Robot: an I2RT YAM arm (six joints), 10 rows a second.
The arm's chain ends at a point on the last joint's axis. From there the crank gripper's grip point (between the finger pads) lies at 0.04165 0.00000 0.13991 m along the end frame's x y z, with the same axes.
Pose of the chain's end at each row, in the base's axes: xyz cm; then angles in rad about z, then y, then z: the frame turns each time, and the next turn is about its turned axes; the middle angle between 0 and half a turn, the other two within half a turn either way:
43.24 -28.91 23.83 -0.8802 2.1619 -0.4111
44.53 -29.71 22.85 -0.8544 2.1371 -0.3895
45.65 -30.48 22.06 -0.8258 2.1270 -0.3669
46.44 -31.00 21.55 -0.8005 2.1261 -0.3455
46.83 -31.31 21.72 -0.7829 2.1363 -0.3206
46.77 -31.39 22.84 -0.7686 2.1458 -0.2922
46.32 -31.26 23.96 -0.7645 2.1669 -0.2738
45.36 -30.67 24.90 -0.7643 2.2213 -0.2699
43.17 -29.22 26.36 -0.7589 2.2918 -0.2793
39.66 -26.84 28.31 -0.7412 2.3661 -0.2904
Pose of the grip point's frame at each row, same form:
48.00 -37.29 12.86 -0.8802 2.1619 -0.4111
49.73 -38.09 12.09 -0.8544 2.1371 -0.3895
51.22 -38.72 11.37 -0.8258 2.1270 -0.3669
52.27 -39.03 10.84 -0.8005 2.1261 -0.3455
52.78 -39.08 10.89 -0.7829 2.1363 -0.3206
52.82 -38.91 11.88 -0.7686 2.1458 -0.2922
52.27 -38.53 12.79 -0.7645 2.1669 -0.2738
50.87 -37.49 13.23 -0.7643 2.2213 -0.2699
48.09 -35.47 14.12 -0.7589 2.2918 -0.2793
43.98 -32.41 15.53 -0.7412 2.3661 -0.2904

